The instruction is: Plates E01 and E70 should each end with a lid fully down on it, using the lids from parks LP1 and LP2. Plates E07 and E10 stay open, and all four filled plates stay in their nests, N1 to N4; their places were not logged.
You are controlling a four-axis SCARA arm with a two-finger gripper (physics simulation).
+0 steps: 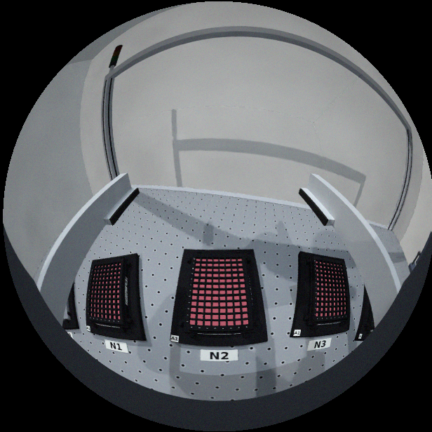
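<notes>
My gripper (218,176) is open and empty, its two fingers wide apart above the board. A plate with red wells (219,292) sits in the black nest N2 (180,310), below the gap between the fingers. Another red-welled plate (106,290) sits in nest N1 (137,312) on the left, and a third (331,290) sits in nest N3 (303,305) on the right. All three show their wells and have no lid on. Small writing on the N1 plate's side is too small to read, and I cannot read plate names on the others. N4's label and the LP2 lid do not show.
Part of a black holder (70,312) shows at the far left and part of another (368,320) at the far right, both partly hidden by the fingers. The perforated board (220,382) ends at a pale raised edge (220,193) at the back, with a grey frame (240,31) beyond.
</notes>
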